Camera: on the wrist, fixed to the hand. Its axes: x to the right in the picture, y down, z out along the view.
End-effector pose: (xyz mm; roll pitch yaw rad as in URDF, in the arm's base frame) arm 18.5 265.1 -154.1 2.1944 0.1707 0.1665
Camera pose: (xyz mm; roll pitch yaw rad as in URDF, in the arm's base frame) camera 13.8 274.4 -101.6 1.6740 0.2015 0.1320
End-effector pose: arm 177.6 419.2 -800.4 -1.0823 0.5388 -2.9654
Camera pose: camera 209.7 442.0 -836.6 -1.5747 0.5123 -2.9222
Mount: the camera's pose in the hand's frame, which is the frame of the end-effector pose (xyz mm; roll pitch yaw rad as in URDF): -12.0 35.7 -38.0 -0.5139 -0.0455 -0.0054
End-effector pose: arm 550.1 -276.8 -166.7 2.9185 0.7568 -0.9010
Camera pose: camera 543.1 -310.6 -125.8 2.3996 0.8024 -0.9079
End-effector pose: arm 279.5 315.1 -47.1 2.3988 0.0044 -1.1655
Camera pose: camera 274.3 325.7 5.1 1.8842 0.0416 -1.1923
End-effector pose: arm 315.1 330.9 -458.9 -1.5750 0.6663 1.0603
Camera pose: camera 333.0 284.9 -479.4 -2.0535 0.6603 1.1179
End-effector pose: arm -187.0 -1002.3 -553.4 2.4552 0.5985 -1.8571
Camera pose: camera -195.9 -1019.9 -503.7 1.9234 0.6369 -1.8878
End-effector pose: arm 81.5 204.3 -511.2 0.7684 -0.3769 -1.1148
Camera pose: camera 123.8 236.4 -518.0 0.2691 -0.4056 -1.1534
